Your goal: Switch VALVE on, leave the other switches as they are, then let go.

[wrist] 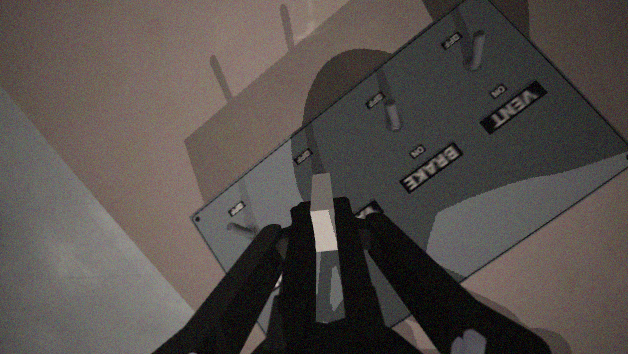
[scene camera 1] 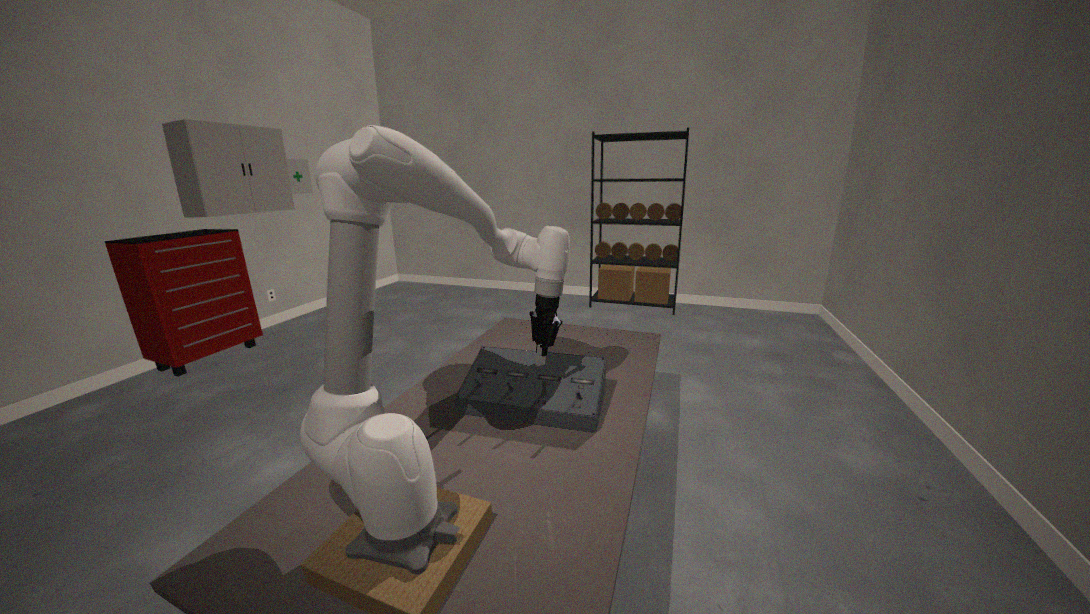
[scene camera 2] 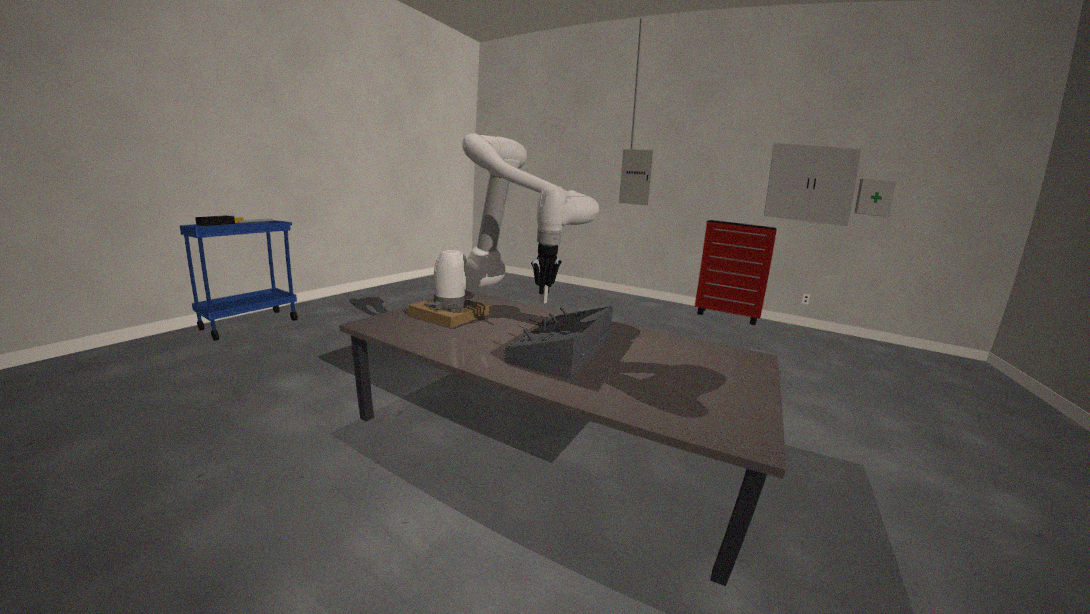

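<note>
A dark grey switch panel with a sloped face stands on the table. The VALVE label shows partly behind my gripper in the wrist view; the VALVE lever is hidden there, and its position is too small to tell in the scene views. The BRAKE lever and the VENT lever tilt towards their OFF labels. Another lever stands at the left of the wrist view. My gripper is shut and empty, pointing down above the panel, with its tips apart from the panel face.
The brown table carries the panel and the arm's wooden base. A red tool cabinet, a shelf rack and a blue cart stand away from the table.
</note>
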